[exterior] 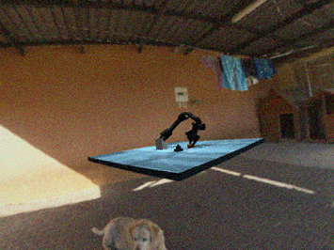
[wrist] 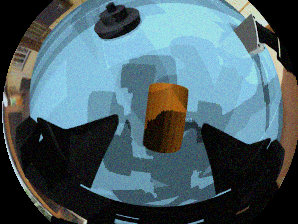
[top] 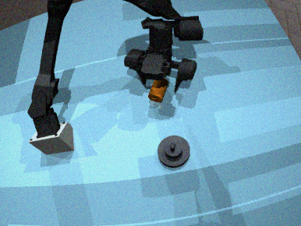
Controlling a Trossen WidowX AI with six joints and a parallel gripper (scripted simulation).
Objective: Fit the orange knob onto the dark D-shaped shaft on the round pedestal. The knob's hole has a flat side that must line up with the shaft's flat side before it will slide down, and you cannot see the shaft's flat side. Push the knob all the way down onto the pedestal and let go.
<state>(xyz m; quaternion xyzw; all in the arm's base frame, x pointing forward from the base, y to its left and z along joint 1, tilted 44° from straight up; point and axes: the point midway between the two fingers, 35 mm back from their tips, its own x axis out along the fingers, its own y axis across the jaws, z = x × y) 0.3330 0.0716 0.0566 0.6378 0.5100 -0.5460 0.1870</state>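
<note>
Now: gripper tip 1 cm past the orange knob. From my gripper tip the other things lie so: dark round pedestal (19 cm to the right, 1 cm behind, 1 cm above).
</note>
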